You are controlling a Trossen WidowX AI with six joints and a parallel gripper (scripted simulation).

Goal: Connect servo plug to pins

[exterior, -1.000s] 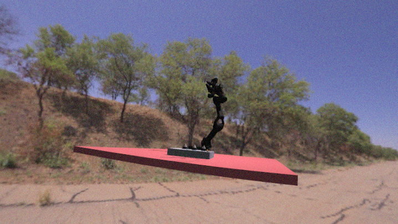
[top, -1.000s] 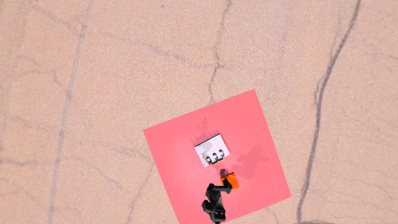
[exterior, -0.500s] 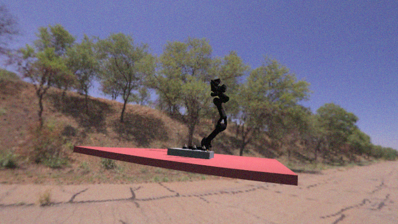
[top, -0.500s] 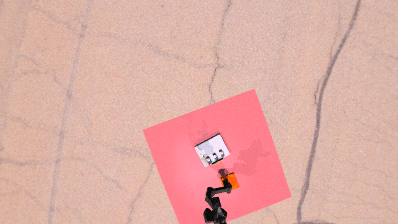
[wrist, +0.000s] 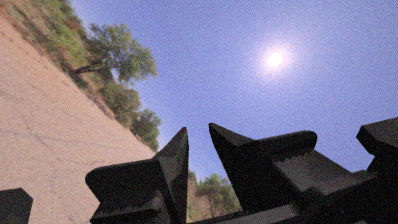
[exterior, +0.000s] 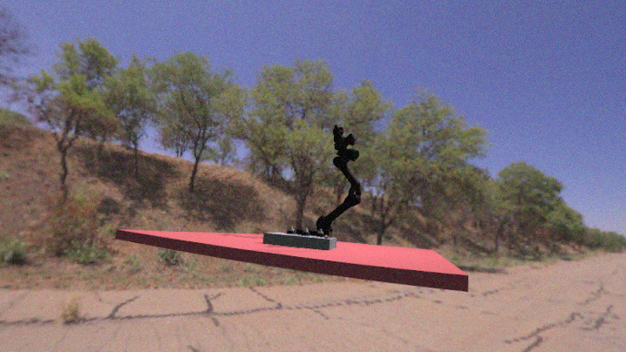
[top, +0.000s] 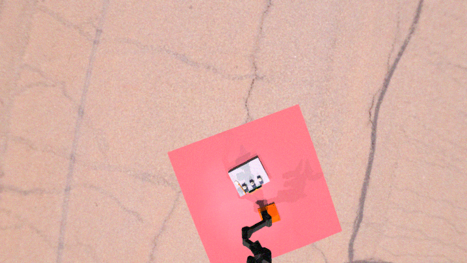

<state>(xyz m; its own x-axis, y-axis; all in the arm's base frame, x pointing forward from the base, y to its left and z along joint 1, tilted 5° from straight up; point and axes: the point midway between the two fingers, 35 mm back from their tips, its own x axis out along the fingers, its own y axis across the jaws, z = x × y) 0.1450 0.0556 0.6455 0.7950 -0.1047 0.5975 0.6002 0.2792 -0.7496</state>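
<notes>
Right now my gripper tip is 59 cm above the yellow band, 10 cm to the left of it and 6 cm short of it. The rest, counted from my gripper tip: low grey slab (64 cm below, 21 cm ahead, 7 cm to the right).
</notes>
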